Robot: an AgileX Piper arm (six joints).
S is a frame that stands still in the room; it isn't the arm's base.
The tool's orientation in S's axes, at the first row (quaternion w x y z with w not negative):
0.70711, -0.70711, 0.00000, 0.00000
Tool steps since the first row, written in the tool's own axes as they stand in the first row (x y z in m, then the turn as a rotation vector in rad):
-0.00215, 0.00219, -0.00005, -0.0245, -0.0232, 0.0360
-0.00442, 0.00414, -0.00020, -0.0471, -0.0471, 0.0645
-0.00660, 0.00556, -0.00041, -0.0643, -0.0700, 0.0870
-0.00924, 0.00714, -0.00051, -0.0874, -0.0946, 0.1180
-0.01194, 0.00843, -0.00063, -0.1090, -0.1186, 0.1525
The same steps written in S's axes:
-0.00215, -0.00005, -0.00219, -0.0245, 0.0360, 0.0232
-0.00442, -0.00020, -0.00414, -0.0471, 0.0645, 0.0471
-0.00660, -0.00041, -0.00556, -0.0643, 0.0870, 0.0700
-0.00924, -0.00051, -0.00714, -0.0874, 0.1180, 0.0946
-0.01194, -0.00063, -0.00843, -0.1090, 0.1525, 0.1186

